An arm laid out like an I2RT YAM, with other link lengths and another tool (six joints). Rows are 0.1 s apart.
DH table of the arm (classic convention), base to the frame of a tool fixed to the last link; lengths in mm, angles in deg. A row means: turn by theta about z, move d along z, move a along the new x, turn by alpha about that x. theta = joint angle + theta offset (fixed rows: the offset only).
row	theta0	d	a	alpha
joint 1	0	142.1	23	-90
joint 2	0	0	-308.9	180
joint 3	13.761	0	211.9	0
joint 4	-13.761	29.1	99.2	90
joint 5	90	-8.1	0	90
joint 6	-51.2	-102.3	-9.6	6.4
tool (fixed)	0	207.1	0	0
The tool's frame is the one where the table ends.
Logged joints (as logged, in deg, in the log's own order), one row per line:
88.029 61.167 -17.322 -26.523 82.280 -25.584
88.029 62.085 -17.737 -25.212 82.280 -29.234
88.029 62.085 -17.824 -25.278 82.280 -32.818
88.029 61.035 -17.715 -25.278 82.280 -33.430
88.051 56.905 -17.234 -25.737 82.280 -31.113
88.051 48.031 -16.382 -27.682 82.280 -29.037
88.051 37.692 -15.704 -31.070 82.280 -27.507
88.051 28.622 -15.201 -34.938 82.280 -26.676
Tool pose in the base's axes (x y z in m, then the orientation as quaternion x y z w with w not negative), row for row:
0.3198 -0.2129 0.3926 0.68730 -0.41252 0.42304 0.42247
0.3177 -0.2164 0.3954 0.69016 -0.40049 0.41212 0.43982
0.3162 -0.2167 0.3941 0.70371 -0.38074 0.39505 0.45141
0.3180 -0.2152 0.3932 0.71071 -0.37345 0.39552 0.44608
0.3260 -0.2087 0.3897 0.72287 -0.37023 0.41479 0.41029
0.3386 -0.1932 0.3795 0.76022 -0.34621 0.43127 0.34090
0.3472 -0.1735 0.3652 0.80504 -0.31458 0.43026 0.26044
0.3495 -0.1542 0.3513 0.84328 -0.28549 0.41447 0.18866
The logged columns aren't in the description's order. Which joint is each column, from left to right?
Columns, left to right: joint 2, joint 5, joint 1, joint 4, joint 3, joint 6.
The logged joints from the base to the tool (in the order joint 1, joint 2, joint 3, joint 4, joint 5, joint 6), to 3 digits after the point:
-17.322 88.029 82.280 -26.523 61.167 -25.584
-17.737 88.029 82.280 -25.212 62.085 -29.234
-17.824 88.029 82.280 -25.278 62.085 -32.818
-17.715 88.029 82.280 -25.278 61.035 -33.430
-17.234 88.051 82.280 -25.737 56.905 -31.113
-16.382 88.051 82.280 -27.682 48.031 -29.037
-15.704 88.051 82.280 -31.070 37.692 -27.507
-15.201 88.051 82.280 -34.938 28.622 -26.676

